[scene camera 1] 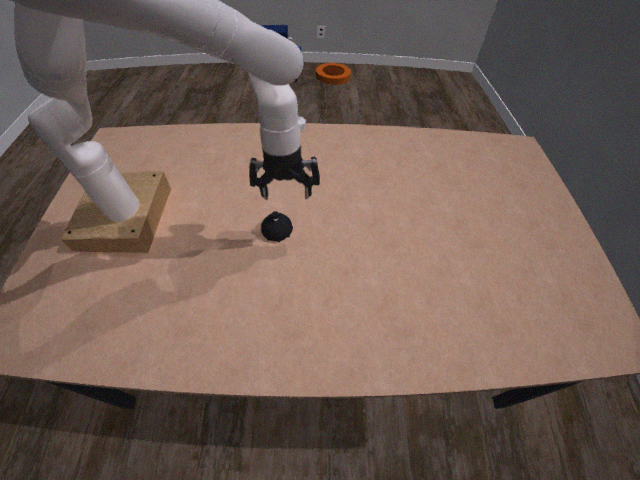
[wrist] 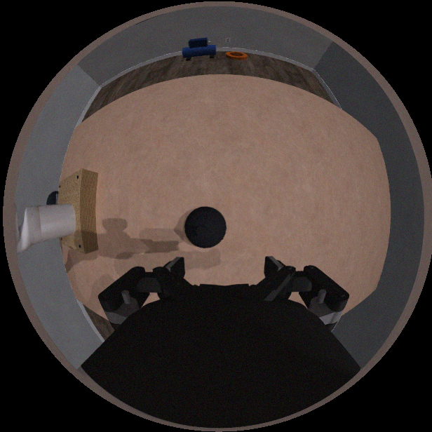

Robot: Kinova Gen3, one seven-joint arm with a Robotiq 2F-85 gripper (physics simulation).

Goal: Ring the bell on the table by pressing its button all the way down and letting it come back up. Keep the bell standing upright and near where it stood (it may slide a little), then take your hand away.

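Places are measured from the arm's base along level axes (x right, y ahead, z up), in metres.
Pixels of known places: gripper, fingertip midpoint: [scene camera 1: 286, 196]; arm's base, origin of the base link: [scene camera 1: 123, 208].
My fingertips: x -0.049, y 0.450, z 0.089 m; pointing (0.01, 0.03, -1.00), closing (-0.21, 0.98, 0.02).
Note:
Ahead of a thing's pixels: the offset from my fingertips to its top centre. Level surfaces: height alone.
A small black domed bell @(dx -0.017, dy -0.039, dz -0.090 m) [scene camera 1: 277, 227] [wrist: 205, 227] stands upright on the tan table @(dz -0.156 m) [scene camera 1: 413, 258] [wrist: 280, 150]. Its small button @(dx -0.017, dy -0.039, dz -0.090 m) [scene camera 1: 275, 214] shows on top in the scene view; in the wrist view the button is hard to make out against the dark dome. My gripper [scene camera 1: 286, 196] [wrist: 224, 266] is open and empty, pointing down. It hangs above the bell, apart from it. In the wrist view the bell lies a little beyond the fingertips and slightly left of the middle between them.
The arm's wooden base block [scene camera 1: 111, 227] [wrist: 89, 210] sits at the table's left side. Shadows of the arm fall on the table between block and bell. An orange ring [scene camera 1: 333, 80] [wrist: 236, 57] and a blue machine [wrist: 199, 51] are on the floor behind the table.

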